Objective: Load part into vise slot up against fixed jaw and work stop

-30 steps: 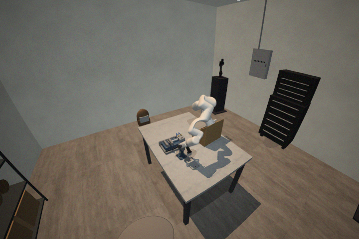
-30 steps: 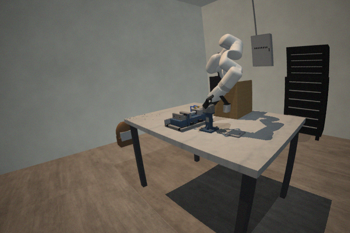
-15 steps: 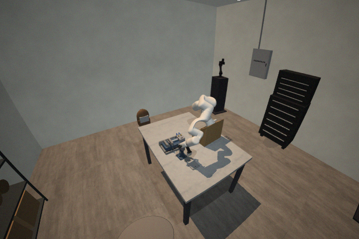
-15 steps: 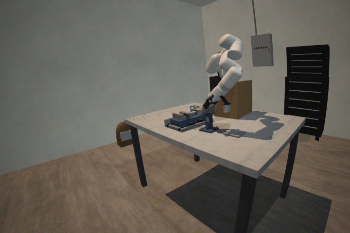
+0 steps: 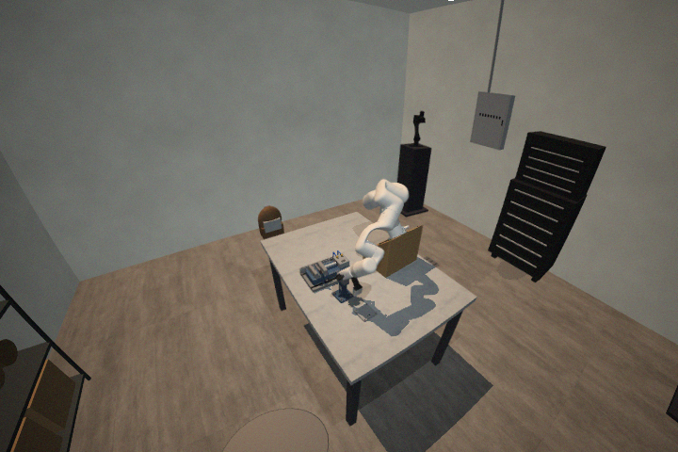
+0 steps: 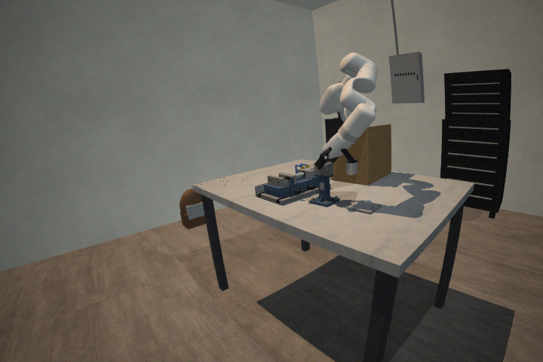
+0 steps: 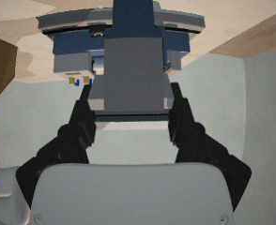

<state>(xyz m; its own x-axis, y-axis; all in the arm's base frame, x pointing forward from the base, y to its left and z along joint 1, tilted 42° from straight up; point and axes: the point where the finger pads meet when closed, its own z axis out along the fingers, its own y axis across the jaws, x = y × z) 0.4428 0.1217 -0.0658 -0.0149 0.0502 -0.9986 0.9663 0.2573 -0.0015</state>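
Now: hand right at the part. From my hand the other things lie so: moving jaw 50 mm ahead, 200 mm to the right, 80 mm below; then air cylinder rod 200 mm to the right, 80 mm below; then work stop 80 mm ahead, 150 mm to the right, 70 mm below.
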